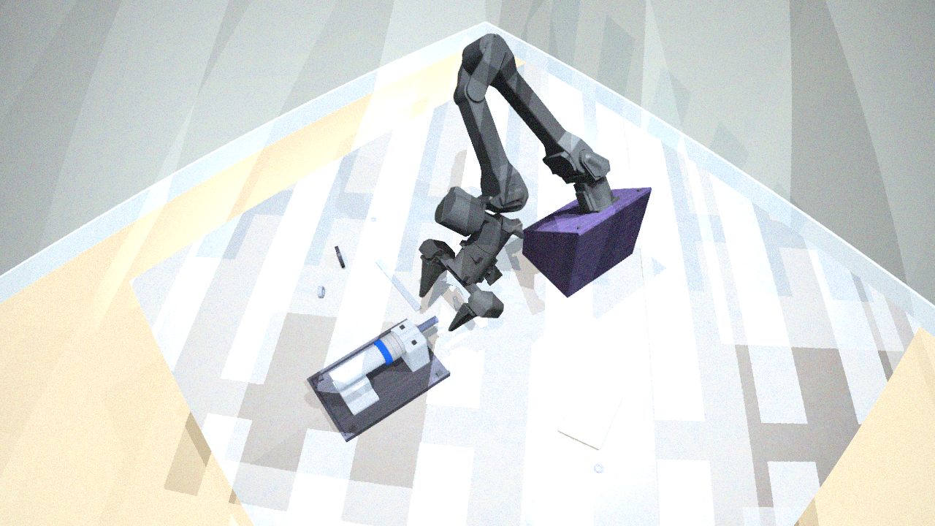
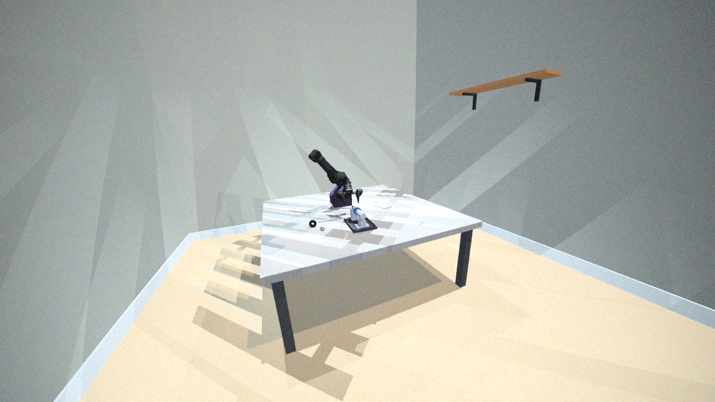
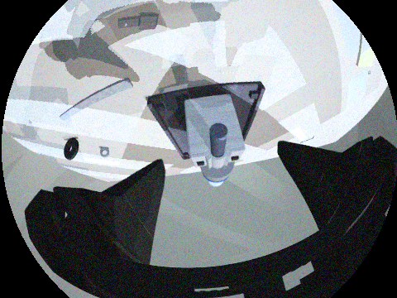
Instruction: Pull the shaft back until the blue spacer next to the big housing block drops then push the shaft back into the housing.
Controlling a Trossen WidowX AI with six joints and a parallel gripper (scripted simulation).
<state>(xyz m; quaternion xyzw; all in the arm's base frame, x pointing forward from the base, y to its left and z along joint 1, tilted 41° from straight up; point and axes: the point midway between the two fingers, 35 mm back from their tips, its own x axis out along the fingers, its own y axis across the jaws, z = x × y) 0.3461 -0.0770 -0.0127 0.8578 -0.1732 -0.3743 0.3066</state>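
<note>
Now: the shaft 9 cm ahead of my gripper tip, 2 cm below it and 1 cm to the right of it. From my gripper tip the other things lie so: blue spacer: 11 cm ahead, 2 cm below, 1 cm to the right; then black ring: 29 cm to the right, 7 cm below, 4 cm ahead; then thin metal strip: 16 cm to the right, 10 cm below, 2 cm behind.
</note>
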